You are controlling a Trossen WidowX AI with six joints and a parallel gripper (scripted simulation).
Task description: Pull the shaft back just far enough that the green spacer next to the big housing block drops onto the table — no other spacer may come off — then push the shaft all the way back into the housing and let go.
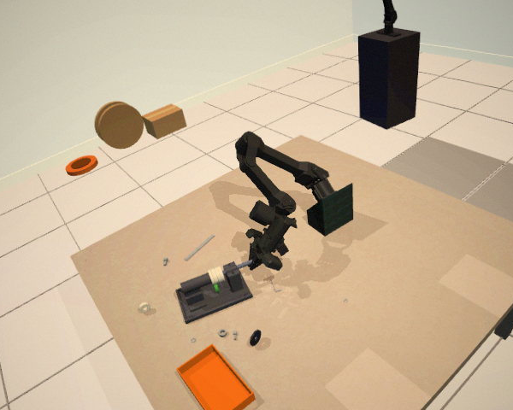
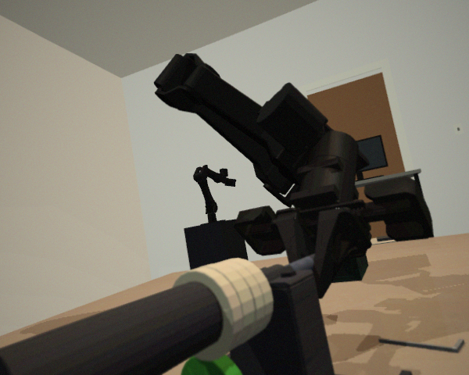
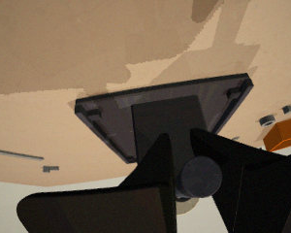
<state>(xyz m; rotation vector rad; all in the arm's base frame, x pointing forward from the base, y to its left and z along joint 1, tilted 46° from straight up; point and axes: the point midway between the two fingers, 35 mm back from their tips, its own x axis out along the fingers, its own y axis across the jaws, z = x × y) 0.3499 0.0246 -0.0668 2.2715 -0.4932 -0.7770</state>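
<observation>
My gripper tip is 5 cm short of the grey shaft, 1 cm to the left of it and 3 cm below it. The rest, counted from my gripper tip: allen key (4 cm behind, 8 cm to the left, 5 cm below); green spacer (12 cm ahead, 2 cm to the right, 2 cm below); black ring (11 cm ahead, 23 cm to the left, 3 cm below).
</observation>
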